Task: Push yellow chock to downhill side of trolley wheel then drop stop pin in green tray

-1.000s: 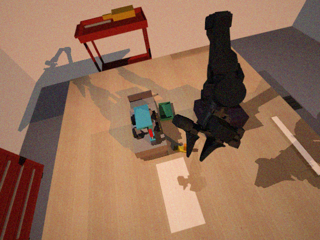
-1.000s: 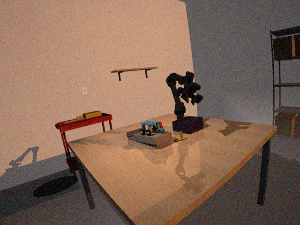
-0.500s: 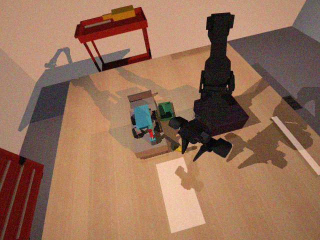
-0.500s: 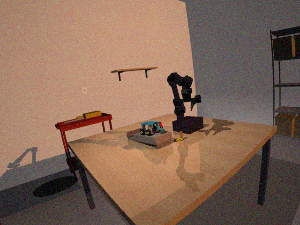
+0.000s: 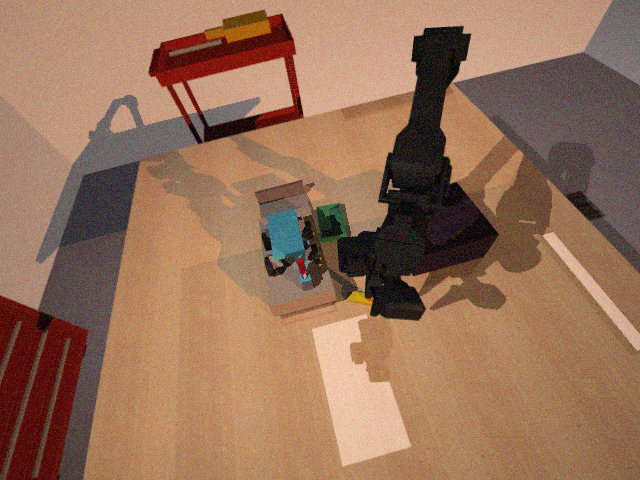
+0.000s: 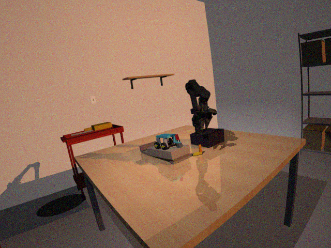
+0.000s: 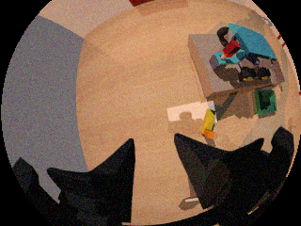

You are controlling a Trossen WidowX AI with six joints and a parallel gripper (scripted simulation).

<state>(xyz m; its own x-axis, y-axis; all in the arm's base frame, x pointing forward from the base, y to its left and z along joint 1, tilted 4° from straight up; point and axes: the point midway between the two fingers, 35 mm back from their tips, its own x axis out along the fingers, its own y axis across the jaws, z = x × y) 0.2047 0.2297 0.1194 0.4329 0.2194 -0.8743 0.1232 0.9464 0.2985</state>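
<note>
My gripper tip is 17 cm above the yellow chock, 9 cm to the left of it and 2 cm past it. From my gripper tip the other things lie so: trolley 24 cm to the right, 11 cm ahead, 8 cm below; then red-headed stop pin 14 cm to the right, 10 cm ahead, 6 cm below; then grey ramp 24 cm to the right, 14 cm below, 11 cm ahead.
</note>
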